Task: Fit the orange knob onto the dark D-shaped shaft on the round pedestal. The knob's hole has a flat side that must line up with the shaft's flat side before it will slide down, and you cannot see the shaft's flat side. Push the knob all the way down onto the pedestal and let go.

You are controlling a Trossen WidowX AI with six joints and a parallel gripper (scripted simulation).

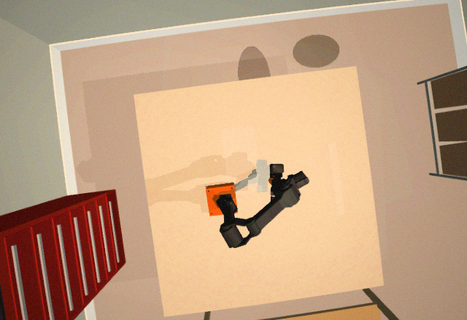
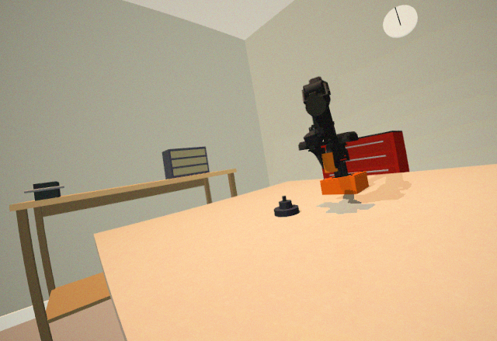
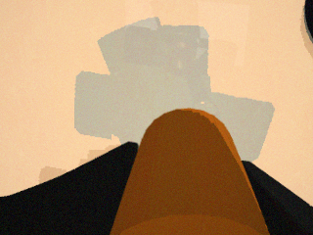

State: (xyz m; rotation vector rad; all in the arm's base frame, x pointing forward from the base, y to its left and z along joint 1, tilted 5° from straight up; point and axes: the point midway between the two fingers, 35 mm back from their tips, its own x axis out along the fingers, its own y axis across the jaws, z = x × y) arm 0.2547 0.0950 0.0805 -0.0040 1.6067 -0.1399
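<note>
Right now the dark round pedestal is 140 mm to the right of my gripper tip, 100 mm below it and 80 mm ahead of it. From my gripper tip the other things lie so: orange knob: 20 mm above.
</note>
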